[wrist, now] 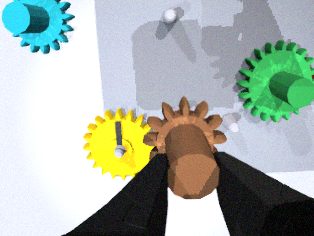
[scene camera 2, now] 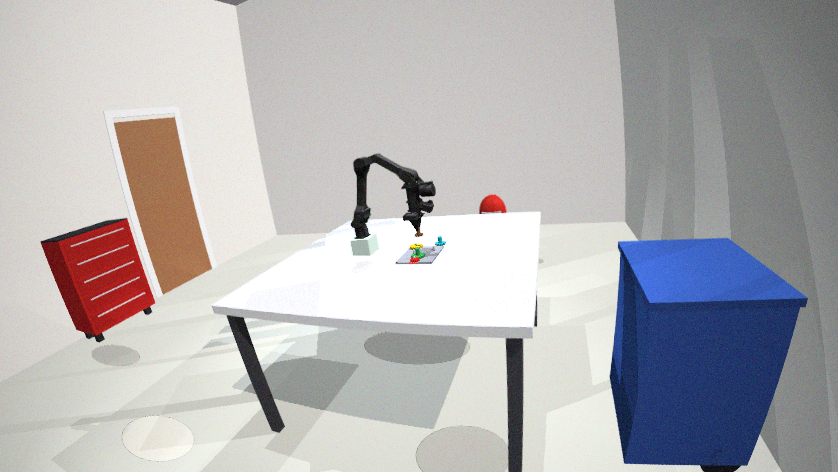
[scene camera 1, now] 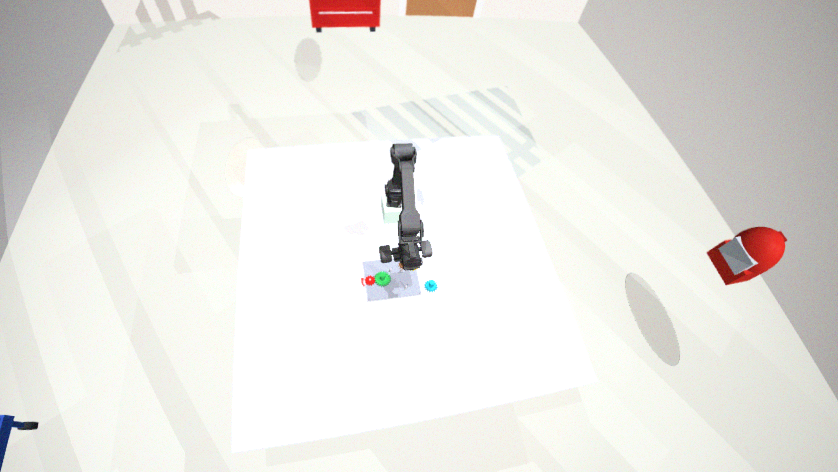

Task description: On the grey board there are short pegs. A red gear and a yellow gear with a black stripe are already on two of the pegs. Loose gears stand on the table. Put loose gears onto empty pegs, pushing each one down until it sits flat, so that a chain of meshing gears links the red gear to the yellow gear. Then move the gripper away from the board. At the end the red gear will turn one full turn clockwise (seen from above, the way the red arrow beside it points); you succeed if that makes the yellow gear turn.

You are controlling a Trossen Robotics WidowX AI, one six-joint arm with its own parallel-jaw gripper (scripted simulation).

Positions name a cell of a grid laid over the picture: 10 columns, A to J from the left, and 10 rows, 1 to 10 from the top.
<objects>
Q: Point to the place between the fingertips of my gripper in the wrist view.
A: G7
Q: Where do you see a yellow gear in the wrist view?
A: D6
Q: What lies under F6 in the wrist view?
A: A brown gear.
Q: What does my gripper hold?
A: A brown gear.
</objects>
